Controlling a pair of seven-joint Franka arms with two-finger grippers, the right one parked.
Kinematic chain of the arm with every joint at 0, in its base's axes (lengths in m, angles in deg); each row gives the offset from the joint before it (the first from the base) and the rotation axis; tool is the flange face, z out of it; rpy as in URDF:
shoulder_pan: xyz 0 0 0.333 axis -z
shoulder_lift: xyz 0 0 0 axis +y
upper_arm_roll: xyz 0 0 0.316 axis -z
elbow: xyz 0.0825 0 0 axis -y
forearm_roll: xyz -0.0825 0 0.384 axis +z
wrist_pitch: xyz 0 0 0 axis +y
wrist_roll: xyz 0.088 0 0 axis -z
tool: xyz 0 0 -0.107 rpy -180 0 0
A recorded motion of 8 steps. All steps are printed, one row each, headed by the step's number.
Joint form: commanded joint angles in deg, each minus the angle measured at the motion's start. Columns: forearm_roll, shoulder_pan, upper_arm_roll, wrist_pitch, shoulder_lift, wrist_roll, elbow.
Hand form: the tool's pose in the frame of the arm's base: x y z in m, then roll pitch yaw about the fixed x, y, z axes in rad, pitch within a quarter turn. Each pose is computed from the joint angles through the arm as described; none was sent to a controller.
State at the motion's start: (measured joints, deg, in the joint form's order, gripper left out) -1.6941 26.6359 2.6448 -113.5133 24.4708 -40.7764 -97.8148
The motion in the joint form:
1: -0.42 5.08 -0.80 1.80 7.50 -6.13 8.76
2: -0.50 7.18 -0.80 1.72 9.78 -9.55 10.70
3: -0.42 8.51 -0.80 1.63 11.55 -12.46 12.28
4: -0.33 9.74 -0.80 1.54 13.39 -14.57 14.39
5: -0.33 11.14 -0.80 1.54 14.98 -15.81 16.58
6: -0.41 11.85 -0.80 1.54 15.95 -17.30 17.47
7: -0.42 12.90 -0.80 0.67 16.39 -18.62 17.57
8: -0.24 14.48 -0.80 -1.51 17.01 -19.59 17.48
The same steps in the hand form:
1: 0.5656 -0.3747 0.3106 -3.0555 0.1467 0.2592
2: 0.5577 -0.3993 0.2985 -3.0447 0.1459 0.2843
3: 0.5531 -0.4154 0.2894 -3.0357 0.1415 0.3123
4: 0.5505 -0.4318 0.2834 -3.0356 0.1336 0.3271
5: 0.5462 -0.4499 0.2807 -3.0420 0.1263 0.3239
6: 0.5428 -0.4585 0.2756 -3.0384 0.1258 0.3387
7: 0.5357 -0.4694 0.2720 -3.0436 0.1189 0.3434
8: 0.5253 -0.4860 0.2664 -3.0628 0.1022 0.3307

